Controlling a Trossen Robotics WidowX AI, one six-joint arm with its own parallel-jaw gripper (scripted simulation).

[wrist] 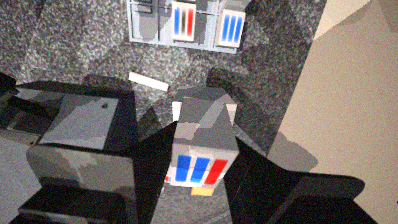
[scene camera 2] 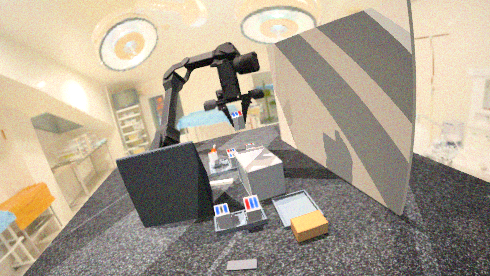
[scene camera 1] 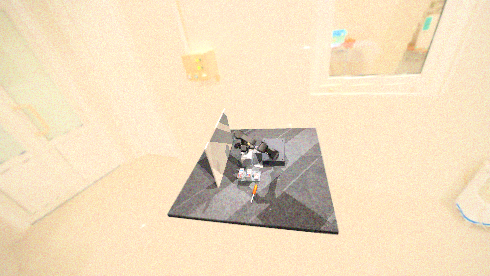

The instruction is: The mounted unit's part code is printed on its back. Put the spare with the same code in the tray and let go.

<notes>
My gripper carries a grey spare block. I also see a brown block, a grey tray and a grey mounted unit.
My gripper is seen too in the wrist view.
</notes>
